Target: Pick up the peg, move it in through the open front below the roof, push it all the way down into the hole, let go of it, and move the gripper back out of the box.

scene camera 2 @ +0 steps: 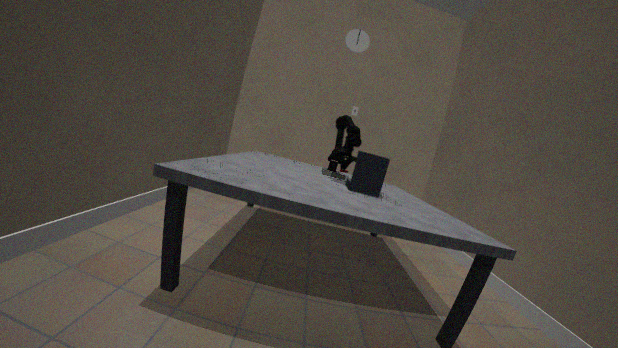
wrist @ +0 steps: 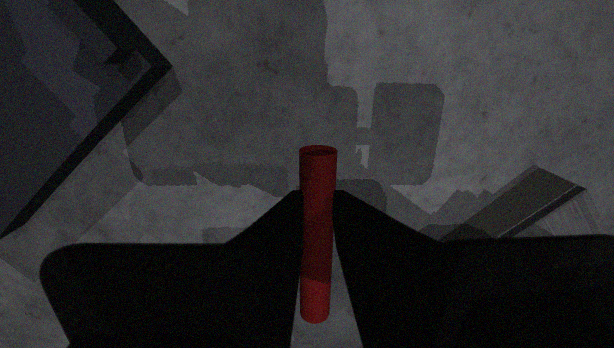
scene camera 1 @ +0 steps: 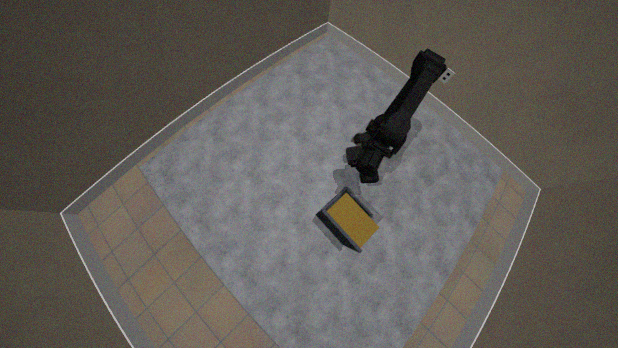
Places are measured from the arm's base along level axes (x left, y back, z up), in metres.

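Pixels of known places: gripper, fingertip midpoint: [scene camera 2: 342, 170] [wrist: 317, 201]; arm's base at its link origin: [scene camera 2: 331, 170].
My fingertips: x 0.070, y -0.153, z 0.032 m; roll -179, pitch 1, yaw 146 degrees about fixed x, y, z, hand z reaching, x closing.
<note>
Ahead of a thing's pixels: the offset from my fingertips to its middle. "pt": to the spot under its first point. Level surfaces: height alone.
The red peg @(dx +0.011, dy +0.016, dz -0.001 m) [wrist: 318, 172] [scene camera 2: 343, 171] is between the fingers of my gripper [wrist: 317, 201] [scene camera 2: 339, 167] [scene camera 1: 362, 168], which is shut on its middle. Both ends of the peg show beyond the fingertips in the wrist view. I cannot tell whether it touches the table. The box has a yellow roof [scene camera 1: 352, 220] and dark blue-grey walls [scene camera 2: 370, 175]; it stands close beside my gripper. One of its edges @(pt dx +0.104, dy -0.078, dz -0.058 m) [wrist: 90, 146] shows at the left of the wrist view. The hole is hidden under the roof, and the peg is hidden by the arm in scene camera 1.
A low, flat grey-brown bar [wrist: 515, 205] [scene camera 2: 334, 174] lies on the table @(dz -0.065 m) [scene camera 1: 260, 165] [scene camera 2: 280, 180] near my gripper, on the opposite side from the box in the wrist view. Shadows of the arm fall around the peg.
</note>
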